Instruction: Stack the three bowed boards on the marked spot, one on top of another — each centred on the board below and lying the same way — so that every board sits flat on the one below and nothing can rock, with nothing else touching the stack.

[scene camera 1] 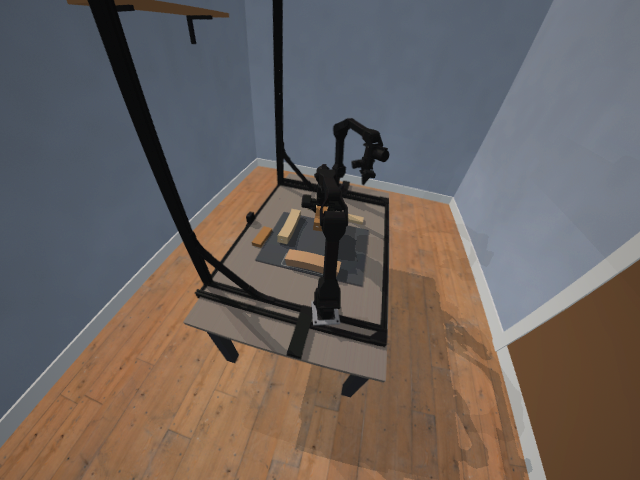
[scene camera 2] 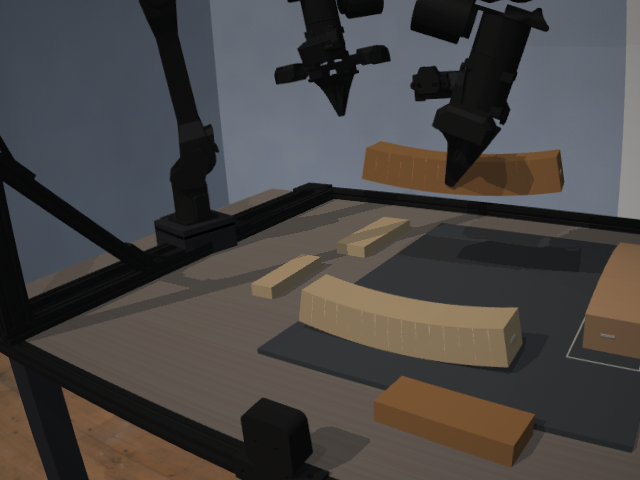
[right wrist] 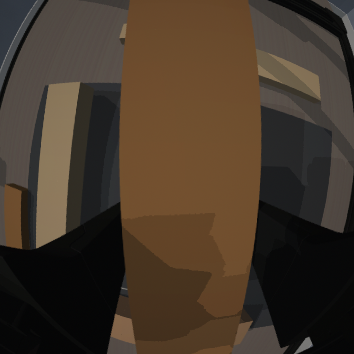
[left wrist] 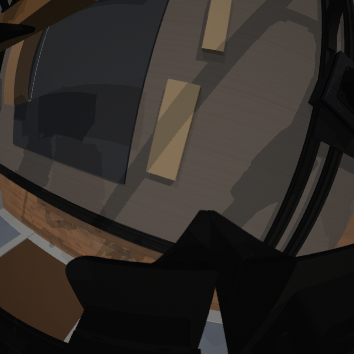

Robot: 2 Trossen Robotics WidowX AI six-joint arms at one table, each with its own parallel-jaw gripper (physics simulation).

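Places are measured from the left arm's base along level axes (x ahead, y left, z up), in centimetres.
Pixels of known places: left gripper, fingertip midpoint: (scene camera 1: pixel 362 184) (scene camera 2: pixel 341 116) (left wrist: pixel 205 217); right gripper, fingertip midpoint: (scene camera 2: pixel 453 180) (right wrist: pixel 185 203) (left wrist: pixel 38 13); left arm's base, origin of the base link: (scene camera 2: pixel 193 218); right arm's base, origin of the base link: (scene camera 1: pixel 325 311).
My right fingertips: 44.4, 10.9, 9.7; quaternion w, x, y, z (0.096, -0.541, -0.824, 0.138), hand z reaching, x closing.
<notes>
For each thing: its top centre in the pictures, then the offset to it from my right fingertips, as dx, dy, dz. "spot": a spot on its surface instead. Level surfaces: height alone.
- orange-brown bowed board, middle of its top: (right wrist: pixel 193 269) (scene camera 2: pixel 464 147) (left wrist: pixel 11 8) (scene camera 1: pixel 322 207) +1.3, +0.5, +4.1
- pale bowed board, middle of its top: (scene camera 2: pixel 402 298) (right wrist: pixel 47 171) (scene camera 1: pixel 290 221) +4.2, -15.2, -9.1
- light-orange bowed board, middle of its top: (scene camera 2: pixel 632 268) (right wrist: pixel 168 338) (left wrist: pixel 13 54) (scene camera 1: pixel 312 258) +21.0, +6.8, -8.8
- marked white outline, surface spot: (scene camera 2: pixel 602 363) spot: +23.4, -6.6, -14.2
- flat orange-brown block, middle of its top: (scene camera 2: pixel 453 408) (right wrist: pixel 11 223) (scene camera 1: pixel 262 235) +17.0, -23.8, -12.8
- dark mat, its level: dz -14.3
- nearer, middle of its top: (scene camera 2: pixel 287 269) (left wrist: pixel 217 17) -20.4, -10.7, -13.2
- farther, middle of its top: (left wrist: pixel 171 129) (scene camera 2: pixel 374 230) (right wrist: pixel 285 71) (scene camera 1: pixel 350 217) -22.2, +9.4, -13.2
The orange-brown bowed board (scene camera 1: pixel 316 223) (scene camera 2: pixel 398 167) (left wrist: pixel 65 10) (right wrist: pixel 190 125) hangs in the air above the mat, its middle lower than its ends in scene camera 2. My right gripper (scene camera 2: pixel 451 184) (right wrist: pixel 185 203) is shut on it near the middle. The pale bowed board (scene camera 1: pixel 289 227) (scene camera 2: pixel 408 322) (right wrist: pixel 57 165) lies on the mat, ends raised. The light-orange bowed board (scene camera 1: pixel 305 259) (scene camera 2: pixel 617 299) (right wrist: pixel 125 327) lies at the marked white outline (scene camera 2: pixel 602 363); scene camera 2 cuts it off. My left gripper (scene camera 1: pixel 364 181) (scene camera 2: pixel 341 114) (left wrist: pixel 205 217) is shut, empty and high above the table.
A flat orange-brown block (scene camera 1: pixel 261 236) (scene camera 2: pixel 449 418) (right wrist: pixel 14 215) lies beside the dark mat (scene camera 1: pixel 356 273) (scene camera 2: pixel 320 341). Two small pale blocks, one nearer (scene camera 2: pixel 286 276) (left wrist: pixel 217 25) and one farther (scene camera 2: pixel 379 235) (left wrist: pixel 175 130), lie off the mat. A black box (scene camera 2: pixel 276 436) stands at the table edge.
</notes>
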